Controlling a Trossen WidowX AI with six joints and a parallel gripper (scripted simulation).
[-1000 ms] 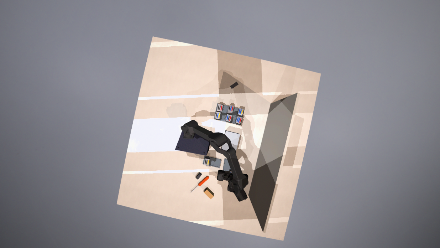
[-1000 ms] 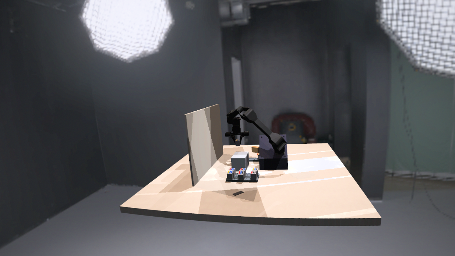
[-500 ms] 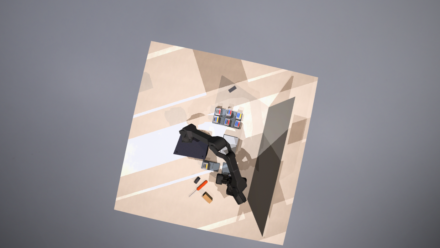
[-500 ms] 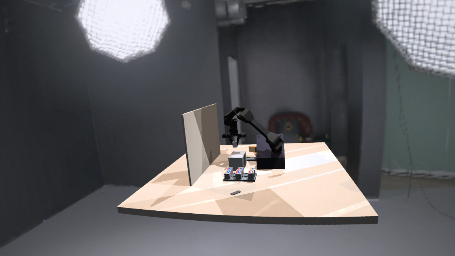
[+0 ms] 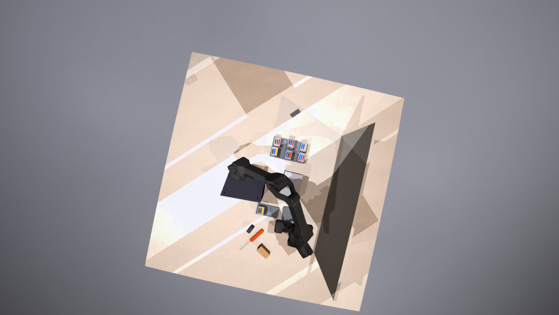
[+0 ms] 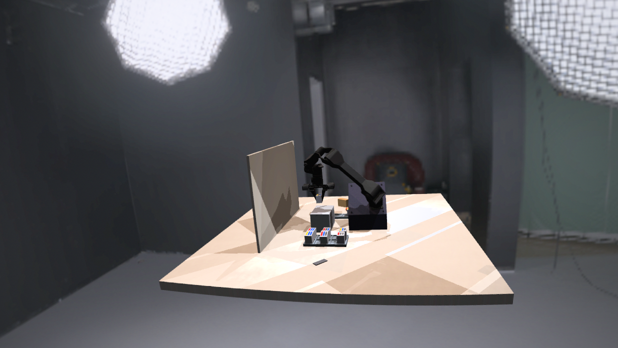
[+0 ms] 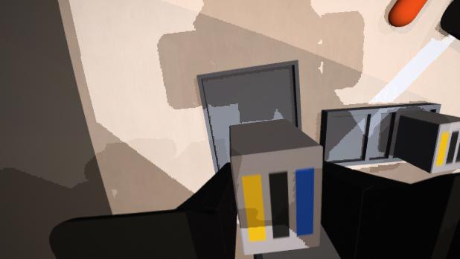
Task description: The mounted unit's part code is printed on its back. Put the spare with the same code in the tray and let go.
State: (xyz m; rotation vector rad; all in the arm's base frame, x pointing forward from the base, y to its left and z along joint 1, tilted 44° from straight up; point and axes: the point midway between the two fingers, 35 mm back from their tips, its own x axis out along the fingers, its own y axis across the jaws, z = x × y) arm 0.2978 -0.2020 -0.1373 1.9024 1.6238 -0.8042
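Now: gripper tip 10 mm past the flat grey tray, 10 mm to the right of it and 90 mm above it. Round my gripper tip: brown block 150 mm behind, 180 mm to the right, 70 mm below; grey mounted unit 20 mm behind, 200 mm to the left, 50 mm below; dark holder 140 mm behind, 50 mm to the left, 90 mm below.
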